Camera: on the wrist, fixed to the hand. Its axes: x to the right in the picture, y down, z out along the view.
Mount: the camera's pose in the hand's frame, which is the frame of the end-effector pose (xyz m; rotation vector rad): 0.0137 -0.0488 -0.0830 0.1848 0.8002 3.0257
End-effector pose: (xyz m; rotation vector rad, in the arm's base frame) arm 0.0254 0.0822 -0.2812 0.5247 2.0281 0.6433
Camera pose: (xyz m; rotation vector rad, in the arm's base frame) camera -0.0585 0.0331 -0.2835 -1.8483 0.1730 -1.0966
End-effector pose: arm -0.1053 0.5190 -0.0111 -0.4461 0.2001 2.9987
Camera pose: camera -0.0890 0.5562 -0.0995 0.3762 -0.4319 -0.0237
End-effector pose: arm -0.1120 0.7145 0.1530 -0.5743 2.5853 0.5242
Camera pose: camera -0.1277 0.6323 0.2025 -2.1813 -0.6814 -0.2622
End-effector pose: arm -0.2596 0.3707 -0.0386 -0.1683 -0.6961 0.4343
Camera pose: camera -0.1800 0.3324 -0.0793 0.9595 -0.9507 -2.5913
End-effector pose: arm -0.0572 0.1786 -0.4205 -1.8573 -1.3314 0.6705
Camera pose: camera -0.0166 0.1786 -0.3321 1.6437 -2.4207 -0.6134
